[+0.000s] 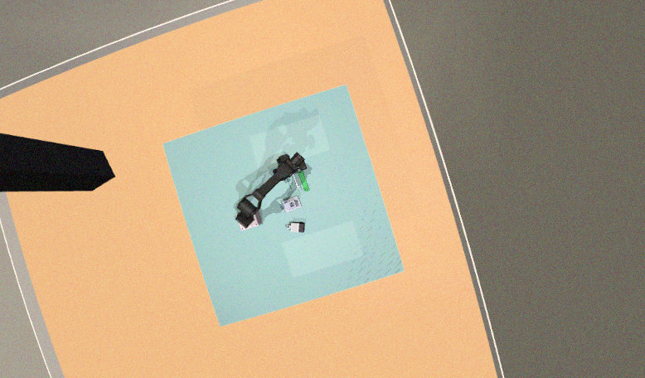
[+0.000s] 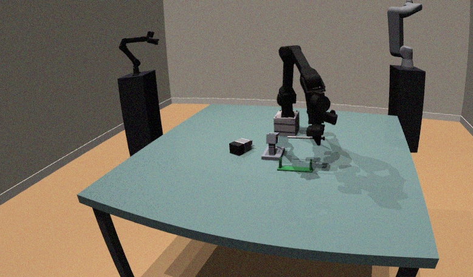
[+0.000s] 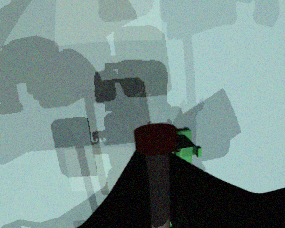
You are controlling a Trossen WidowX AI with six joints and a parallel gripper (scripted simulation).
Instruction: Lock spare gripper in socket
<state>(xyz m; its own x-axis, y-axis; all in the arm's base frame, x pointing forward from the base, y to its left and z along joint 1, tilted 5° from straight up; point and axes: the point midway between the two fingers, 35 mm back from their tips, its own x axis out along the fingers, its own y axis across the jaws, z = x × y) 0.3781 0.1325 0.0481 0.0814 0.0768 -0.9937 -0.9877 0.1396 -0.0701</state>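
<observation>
My gripper tip is now 90 mm to the left of the green cradle, 70 mm above it and 20 mm short of it. The rest, counted from my gripper tip: socket: 190 mm to the right, 110 mm behind, 40 mm below; spare gripper: 330 mm to the right, 160 mm behind, 70 mm below.
</observation>
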